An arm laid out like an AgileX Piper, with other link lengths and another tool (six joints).
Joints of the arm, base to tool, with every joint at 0 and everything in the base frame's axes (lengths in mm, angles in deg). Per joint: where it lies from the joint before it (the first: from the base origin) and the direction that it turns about. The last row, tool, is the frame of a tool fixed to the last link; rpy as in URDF.
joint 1: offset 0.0 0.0 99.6 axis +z
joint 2: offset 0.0 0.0 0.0 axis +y
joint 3: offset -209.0 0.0 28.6 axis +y
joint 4: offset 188.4 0.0 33.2 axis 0.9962 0 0.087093
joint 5: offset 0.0 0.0 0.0 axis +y
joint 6: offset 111.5 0.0 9.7 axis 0.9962 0 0.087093
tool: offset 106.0 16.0 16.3 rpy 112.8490 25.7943 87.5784
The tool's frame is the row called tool.
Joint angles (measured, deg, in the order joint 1, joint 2, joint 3, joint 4, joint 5, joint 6), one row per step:
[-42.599, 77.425, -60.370, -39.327, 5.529, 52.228]
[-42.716, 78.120, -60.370, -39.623, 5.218, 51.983]
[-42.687, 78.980, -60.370, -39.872, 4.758, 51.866]
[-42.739, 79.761, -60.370, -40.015, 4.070, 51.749]
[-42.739, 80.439, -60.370, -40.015, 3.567, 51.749]
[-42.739, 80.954, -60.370, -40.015, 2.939, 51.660]
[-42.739, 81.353, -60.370, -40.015, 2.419, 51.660]
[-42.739, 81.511, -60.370, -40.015, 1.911, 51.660]
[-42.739, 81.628, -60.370, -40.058, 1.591, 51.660]
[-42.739, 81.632, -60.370, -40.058, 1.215, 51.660]
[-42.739, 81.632, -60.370, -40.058, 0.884, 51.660]
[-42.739, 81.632, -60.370, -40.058, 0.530, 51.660]
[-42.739, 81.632, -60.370, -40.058, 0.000, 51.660]
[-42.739, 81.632, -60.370, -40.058, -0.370, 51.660]
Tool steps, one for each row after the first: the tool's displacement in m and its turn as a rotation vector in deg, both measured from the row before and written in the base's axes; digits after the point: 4 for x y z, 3 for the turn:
[0.0013, -0.0012, -0.0039, -0.036, 0.671, 0.209]
[0.0026, -0.0006, -0.0046, 0.137, 0.572, 0.406]
[0.0025, -0.0005, -0.0034, 0.071, 0.288, 0.446]
[0.0022, -0.0003, -0.0032, 0.259, 0.159, 0.313]
[0.0022, 0.0001, -0.0018, 0.042, 0.012, 0.417]
[0.0017, 0.0001, -0.0013, 0.067, -0.061, 0.322]
[0.0013, 0.0005, 0.0004, -0.090, -0.231, 0.314]
[0.0009, 0.0003, 0.0001, -0.075, -0.105, 0.210]
[0.0008, 0.0005, 0.0011, -0.143, -0.254, 0.232]
[0.0007, 0.0005, 0.0010, -0.128, -0.227, 0.204]
[0.0007, 0.0005, 0.0010, -0.137, -0.242, 0.219]
[0.0011, 0.0008, 0.0015, -0.205, -0.363, 0.327]
[0.0008, 0.0005, 0.0011, -0.143, -0.253, 0.229]

